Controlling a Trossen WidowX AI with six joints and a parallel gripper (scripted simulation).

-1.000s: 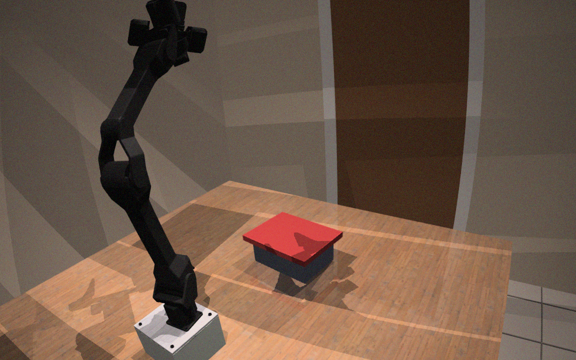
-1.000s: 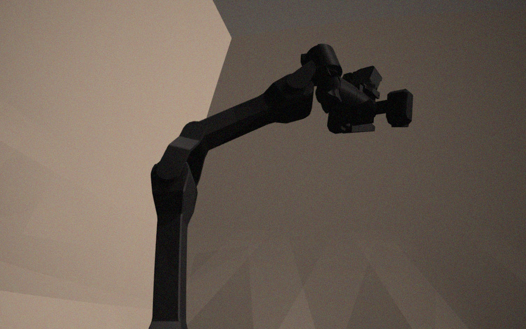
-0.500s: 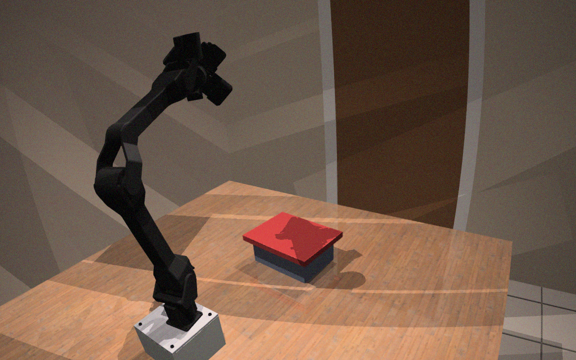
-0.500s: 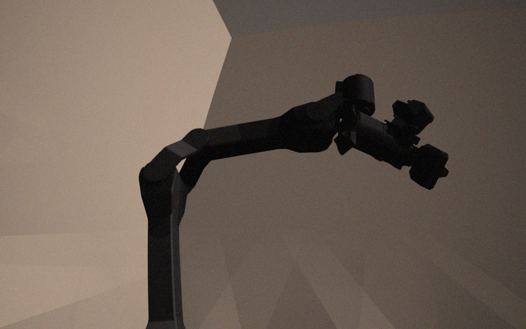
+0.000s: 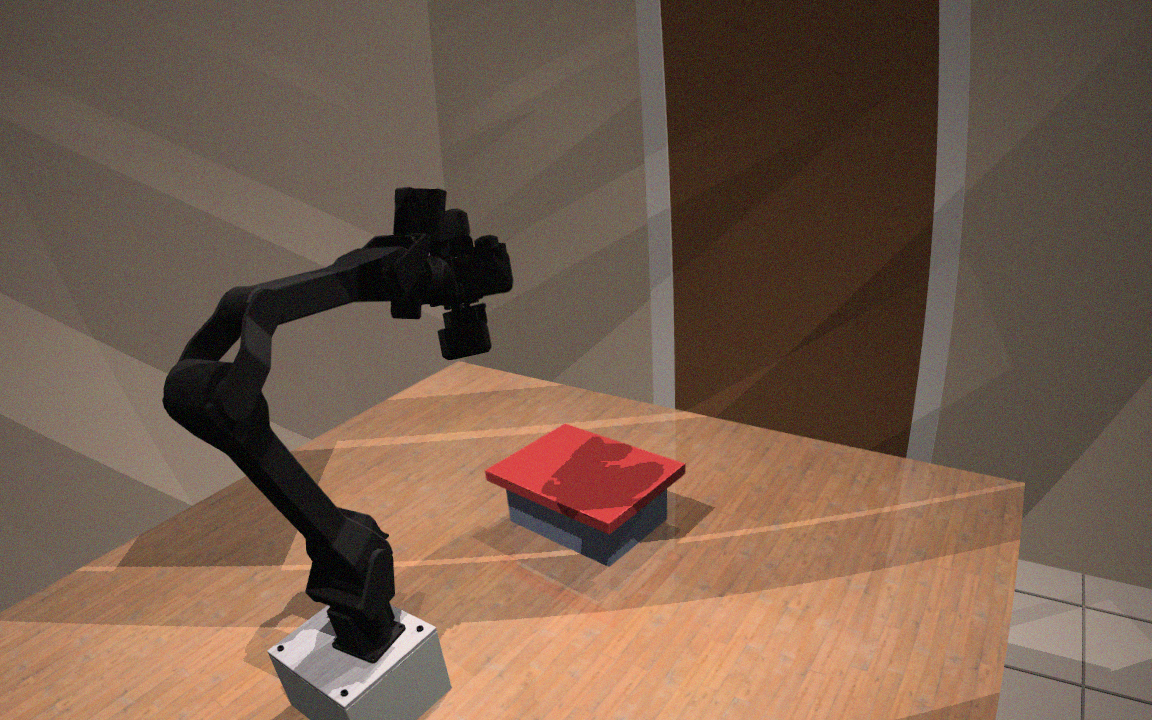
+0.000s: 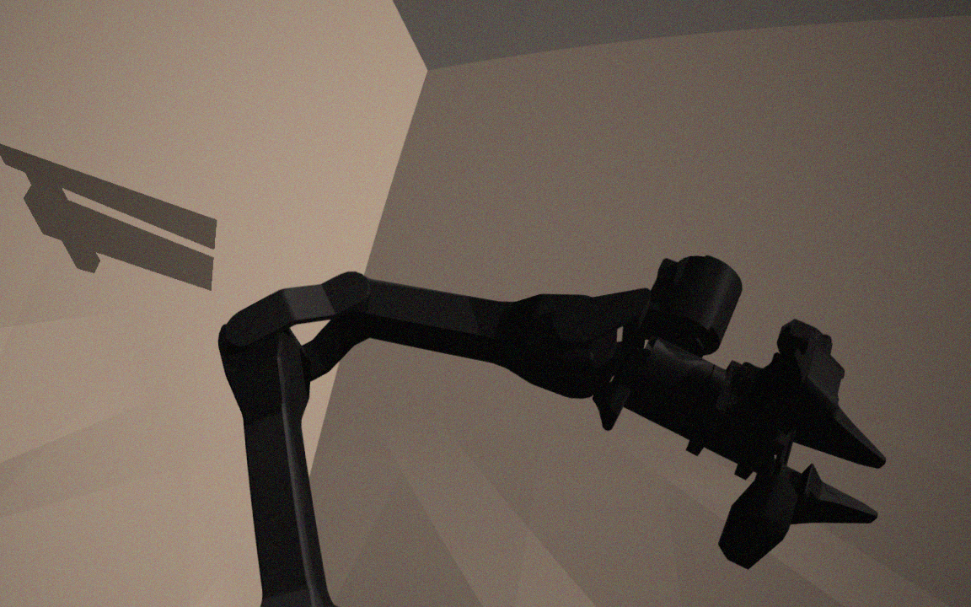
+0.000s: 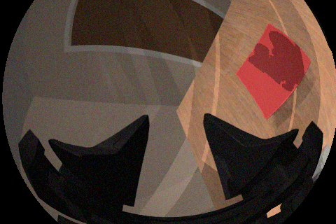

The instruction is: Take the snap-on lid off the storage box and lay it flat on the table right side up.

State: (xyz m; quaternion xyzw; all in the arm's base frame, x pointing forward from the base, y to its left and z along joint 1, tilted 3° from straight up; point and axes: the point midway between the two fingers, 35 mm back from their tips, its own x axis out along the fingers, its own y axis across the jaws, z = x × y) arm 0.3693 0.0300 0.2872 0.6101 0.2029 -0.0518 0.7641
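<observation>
Right now my gripper tip is 29 cm above the red lid, 12 cm to the left of it and 4 cm short of it. From my gripper tip the other things lie so: grey-blue storage box (34 cm below, 12 cm to the right, 4 cm ahead).
</observation>
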